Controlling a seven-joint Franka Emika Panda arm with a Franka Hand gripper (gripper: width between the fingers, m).
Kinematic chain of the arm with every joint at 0, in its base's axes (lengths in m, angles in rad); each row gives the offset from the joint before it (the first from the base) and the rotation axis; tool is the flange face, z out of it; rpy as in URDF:
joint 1: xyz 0 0 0.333 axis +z
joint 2: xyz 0 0 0 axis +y
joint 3: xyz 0 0 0.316 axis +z
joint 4: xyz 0.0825 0 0 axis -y
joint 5: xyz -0.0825 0 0.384 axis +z
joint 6: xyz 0 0 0 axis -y
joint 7: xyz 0.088 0 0 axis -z
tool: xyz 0 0 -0.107 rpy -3.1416 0 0
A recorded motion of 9 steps. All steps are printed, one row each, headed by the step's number.
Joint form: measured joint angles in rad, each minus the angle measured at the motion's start. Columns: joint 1, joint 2, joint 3, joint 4, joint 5, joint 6, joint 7.
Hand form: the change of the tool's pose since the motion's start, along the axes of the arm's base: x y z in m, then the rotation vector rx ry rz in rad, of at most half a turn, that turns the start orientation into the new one. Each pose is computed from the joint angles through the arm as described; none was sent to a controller.
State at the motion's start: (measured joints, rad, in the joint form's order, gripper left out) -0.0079 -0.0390 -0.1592 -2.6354 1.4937 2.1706 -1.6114
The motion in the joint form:
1: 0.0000 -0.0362 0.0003 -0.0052 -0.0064 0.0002 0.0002
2: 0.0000 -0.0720 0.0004 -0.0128 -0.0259 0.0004 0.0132
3: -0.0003 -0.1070 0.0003 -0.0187 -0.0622 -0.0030 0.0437
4: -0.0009 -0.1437 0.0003 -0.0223 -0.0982 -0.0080 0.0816
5: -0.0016 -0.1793 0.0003 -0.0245 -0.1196 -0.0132 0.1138
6: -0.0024 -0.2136 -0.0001 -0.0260 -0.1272 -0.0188 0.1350
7: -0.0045 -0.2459 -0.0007 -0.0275 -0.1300 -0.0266 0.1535
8: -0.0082 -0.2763 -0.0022 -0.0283 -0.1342 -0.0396 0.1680
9: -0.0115 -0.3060 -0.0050 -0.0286 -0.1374 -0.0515 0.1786
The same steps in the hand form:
1: 0.0005 0.0004 0.0128 -0.0029 -0.0304 0.0056
2: -0.0007 0.0010 0.0243 -0.0077 -0.0470 0.0154
3: -0.0023 0.0017 0.0356 -0.0132 -0.0497 0.0316
4: -0.0034 0.0024 0.0484 -0.0162 -0.0504 0.0437
5: -0.0040 0.0029 0.0615 -0.0138 -0.0567 0.0467
6: -0.0044 0.0033 0.0746 -0.0071 -0.0721 0.0441
7: -0.0053 0.0034 0.0871 0.0033 -0.0879 0.0394
8: -0.0065 0.0031 0.0991 0.0152 -0.1051 0.0391
9: -0.0078 0.0023 0.1109 0.0254 -0.1253 0.0387

